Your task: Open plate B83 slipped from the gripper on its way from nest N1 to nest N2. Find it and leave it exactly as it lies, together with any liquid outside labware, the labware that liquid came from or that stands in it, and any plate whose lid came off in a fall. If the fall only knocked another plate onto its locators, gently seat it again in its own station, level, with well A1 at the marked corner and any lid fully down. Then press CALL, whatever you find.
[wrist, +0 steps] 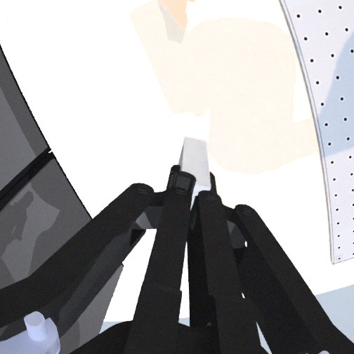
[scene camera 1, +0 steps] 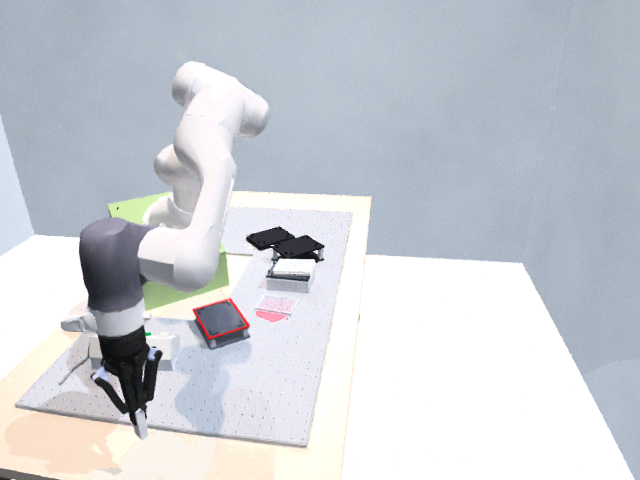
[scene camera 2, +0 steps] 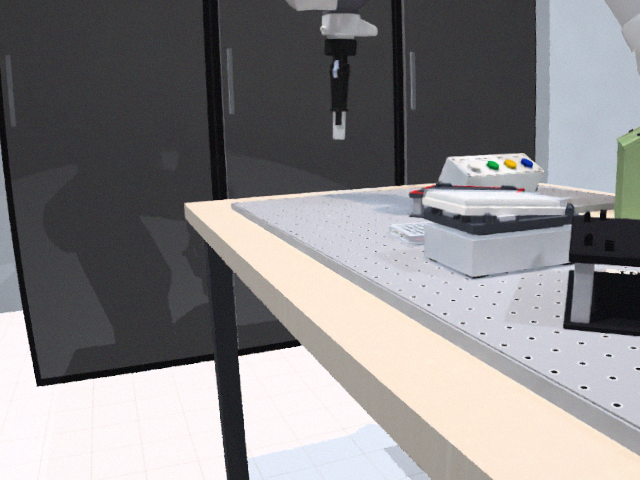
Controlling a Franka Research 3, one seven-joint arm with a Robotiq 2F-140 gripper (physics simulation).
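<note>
An open plate with pink wells (scene camera 1: pixel 277 304) (scene camera 2: pixel 407 232) lies on the board beside a pink puddle (scene camera 1: pixel 270 315); its label is not readable. A white plate (scene camera 1: pixel 293 266) (scene camera 2: pixel 493 200) sits on the dark-rimmed grey station (scene camera 1: pixel 288 283) (scene camera 2: pixel 496 253) and looks slightly tilted in scene camera 2. The button box (scene camera 1: pixel 168 345) (scene camera 2: pixel 485 179) has white, green, yellow and blue buttons; its lettering is unreadable. My gripper (scene camera 1: pixel 140 423) (scene camera 2: pixel 338 125) (wrist: pixel 190 155) is shut and empty, pointing down, high near the table's end, apart from the box.
A red-rimmed dark stand (scene camera 1: pixel 221 318) (scene camera 2: pixel 416 193) is between the button box and the open plate. Two black stands (scene camera 1: pixel 269 237) (scene camera 1: pixel 298 246) are farther back. A green block (scene camera 1: pixel 187 291) (scene camera 2: pixel 627 175) is by the arm's base. The perforated board (scene camera 1: pixel 268 392) (scene camera 2: pixel 542 356) lies on the table.
</note>
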